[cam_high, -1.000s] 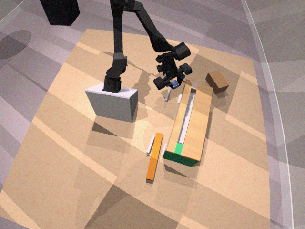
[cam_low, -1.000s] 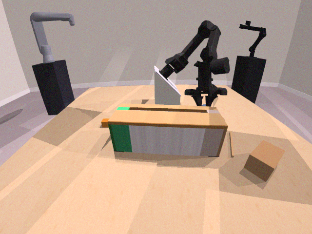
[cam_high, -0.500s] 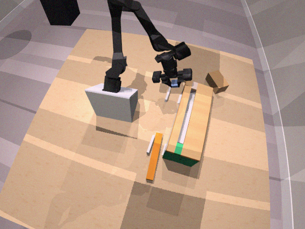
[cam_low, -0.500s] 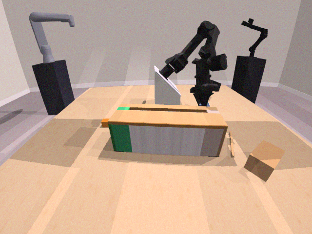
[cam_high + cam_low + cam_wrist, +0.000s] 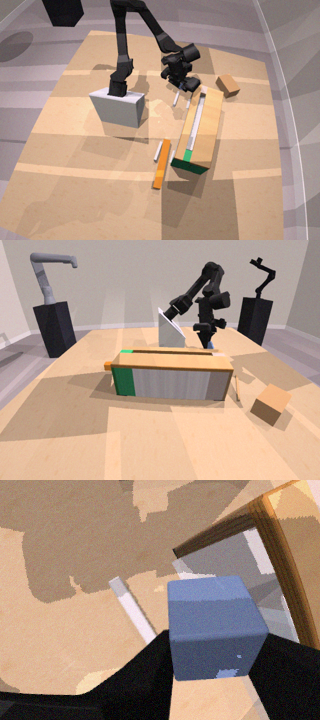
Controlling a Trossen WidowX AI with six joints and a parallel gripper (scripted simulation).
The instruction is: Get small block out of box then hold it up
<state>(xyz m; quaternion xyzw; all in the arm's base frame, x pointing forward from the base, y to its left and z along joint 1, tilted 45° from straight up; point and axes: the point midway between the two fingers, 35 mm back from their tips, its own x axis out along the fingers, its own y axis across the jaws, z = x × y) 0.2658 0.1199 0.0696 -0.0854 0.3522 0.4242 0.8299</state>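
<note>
The blue block lies 1 cm to the left of my gripper tip and 1 cm above it. Round my gripper tip: wooden box: 16 cm to the right, 5 cm ahead, 4 cm below; then orange bar: 34 cm to the right, 9 cm below, 5 cm behind.
</note>
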